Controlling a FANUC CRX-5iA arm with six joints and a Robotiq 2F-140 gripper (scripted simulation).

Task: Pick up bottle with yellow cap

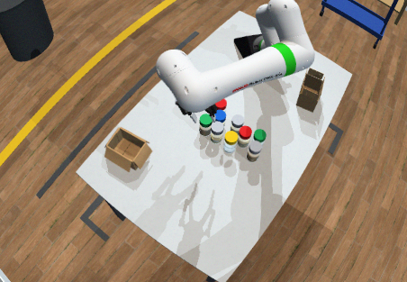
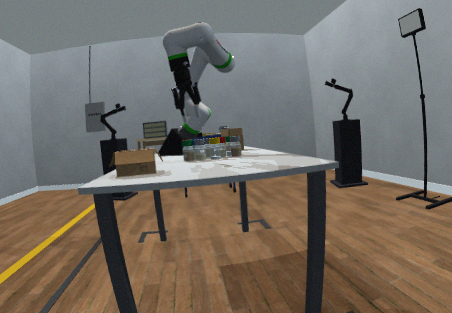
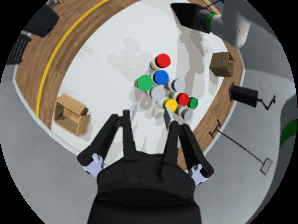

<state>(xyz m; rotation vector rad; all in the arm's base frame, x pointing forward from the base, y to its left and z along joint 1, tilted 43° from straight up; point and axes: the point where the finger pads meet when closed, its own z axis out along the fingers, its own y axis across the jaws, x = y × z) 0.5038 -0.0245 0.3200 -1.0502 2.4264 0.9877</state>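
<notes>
The grey-capped bottle lies 180 mm below my hand, 70 mm behind it and 20 mm to the left of it. The rest, counted from my hand: red-capped bottle: 180 mm below, 160 mm behind, 70 mm to the right.
</notes>
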